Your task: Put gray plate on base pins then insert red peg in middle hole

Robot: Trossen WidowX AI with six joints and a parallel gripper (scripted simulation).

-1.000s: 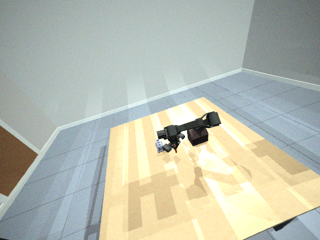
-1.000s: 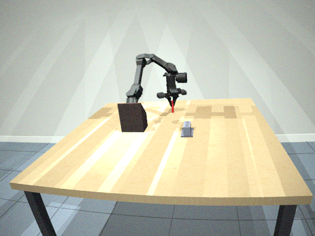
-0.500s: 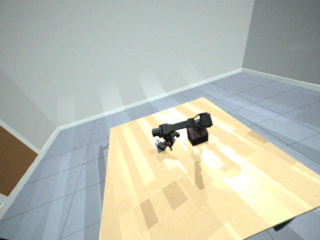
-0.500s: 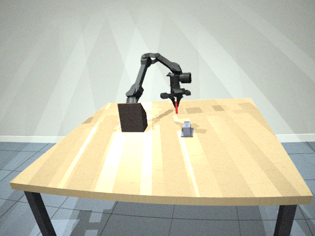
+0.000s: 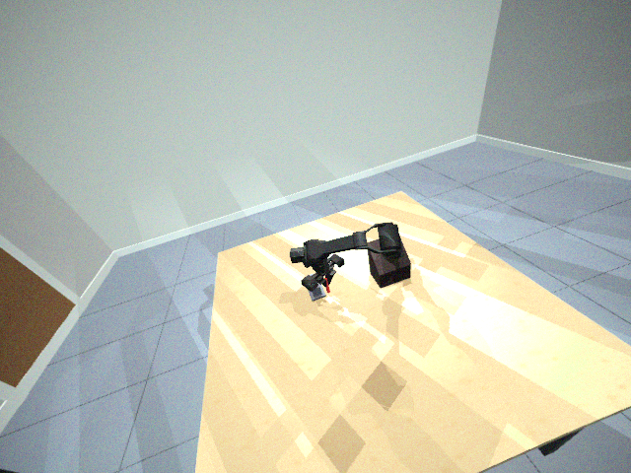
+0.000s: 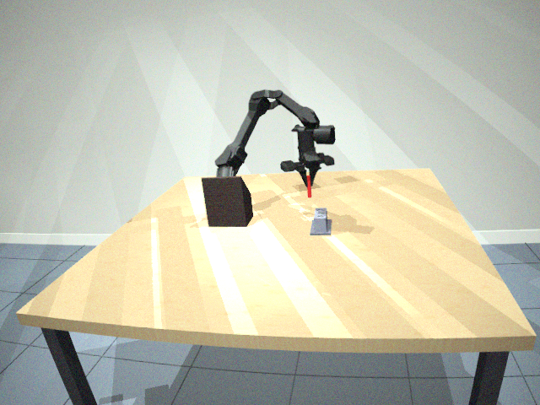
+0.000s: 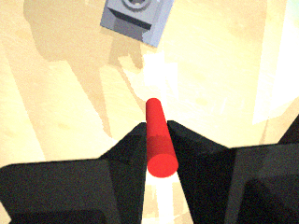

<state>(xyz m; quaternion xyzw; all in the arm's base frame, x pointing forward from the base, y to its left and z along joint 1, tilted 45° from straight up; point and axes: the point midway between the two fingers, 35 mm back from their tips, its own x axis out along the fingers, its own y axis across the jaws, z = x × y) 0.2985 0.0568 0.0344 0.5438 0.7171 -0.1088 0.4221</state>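
My gripper tip is 11 cm to the left of the gray plate, 7 cm above it and 5 cm short of it. The rest, counted from my gripper tip: red peg (right at my gripper tip).
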